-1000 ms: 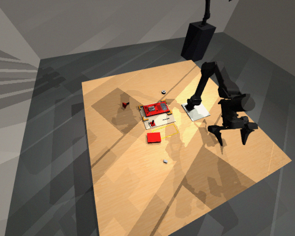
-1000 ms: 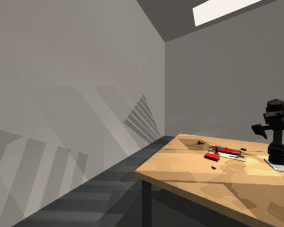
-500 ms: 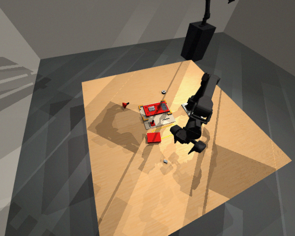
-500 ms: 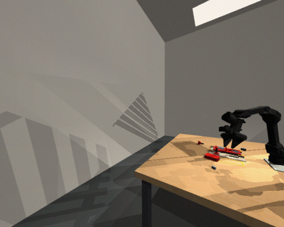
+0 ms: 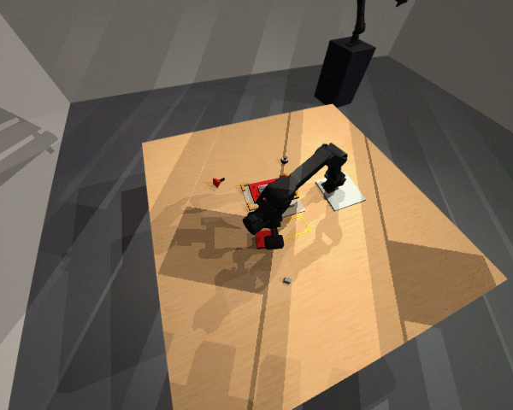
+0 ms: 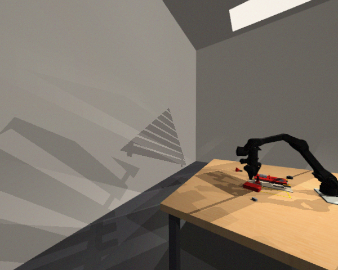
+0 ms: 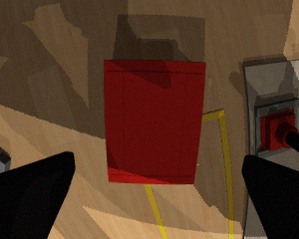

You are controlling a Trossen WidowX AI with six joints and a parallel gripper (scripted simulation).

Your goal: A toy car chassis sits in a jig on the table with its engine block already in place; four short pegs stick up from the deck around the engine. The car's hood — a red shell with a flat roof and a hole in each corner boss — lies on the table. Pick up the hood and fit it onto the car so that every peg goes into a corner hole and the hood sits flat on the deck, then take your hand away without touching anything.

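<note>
Now: the red hood 6 cm below my gripper tip. The rest, counted from my gripper tip: grey jig (12 cm behind, 19 cm to the right, 6 cm below); small wheel (32 cm behind, 35 cm to the right, 7 cm below).
</note>
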